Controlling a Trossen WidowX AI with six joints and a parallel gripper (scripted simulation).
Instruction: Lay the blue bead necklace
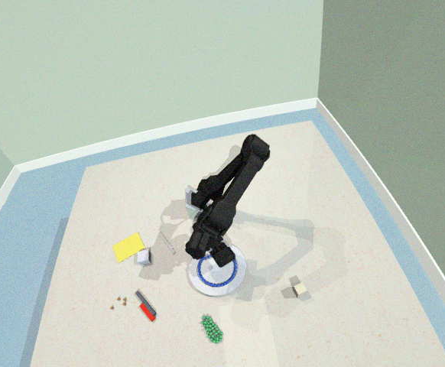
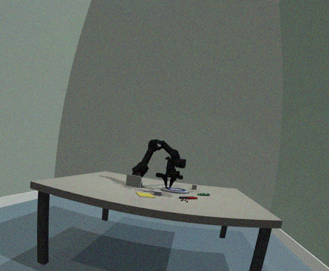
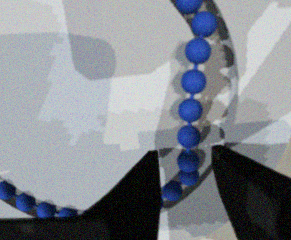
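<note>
Right now my gripper tip is 5 cm short of the round bead board and 1 cm above it. From my gripper tip the other things lie so: white cube 28 cm to the right, 1 cm behind; grey tool 25 cm to the right, 18 cm ahead, 1 cm below; stick 20 cm to the right, 8 cm behind, 1 cm below.
</note>
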